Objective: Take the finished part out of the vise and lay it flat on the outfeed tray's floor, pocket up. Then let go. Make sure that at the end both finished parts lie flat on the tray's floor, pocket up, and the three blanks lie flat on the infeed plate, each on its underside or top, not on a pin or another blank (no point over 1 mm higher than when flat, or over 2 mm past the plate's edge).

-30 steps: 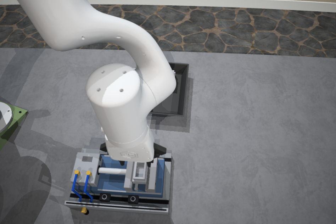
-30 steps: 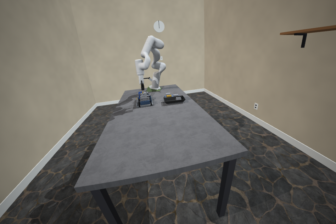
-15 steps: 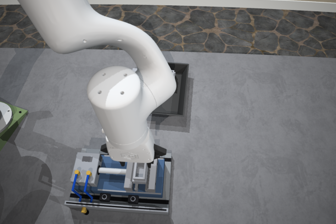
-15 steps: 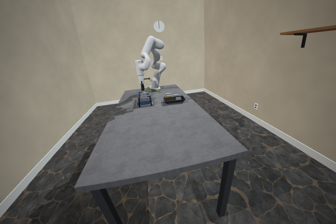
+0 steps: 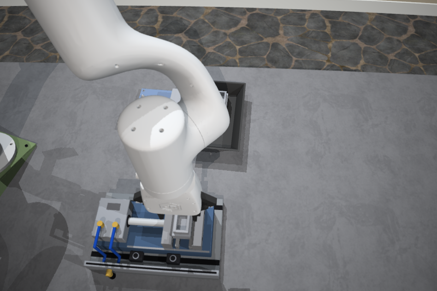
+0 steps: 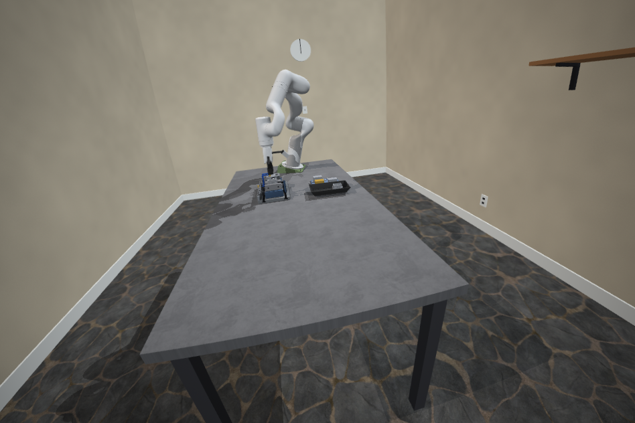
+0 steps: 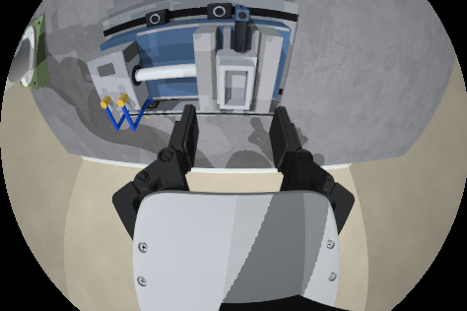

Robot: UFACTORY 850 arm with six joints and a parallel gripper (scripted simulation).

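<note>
The white cylinder rod lies 10 cm below my hand, 8 cm behind it and 1 cm to the right of it. From my hand the other things lie so: vise base 13 cm below, 7 cm behind, 1 cm to the right; blue fixture plate 33 cm to the left, 17 cm below, 16 cm behind; brass block 29 cm to the left, 15 cm below, 11 cm behind.
</note>
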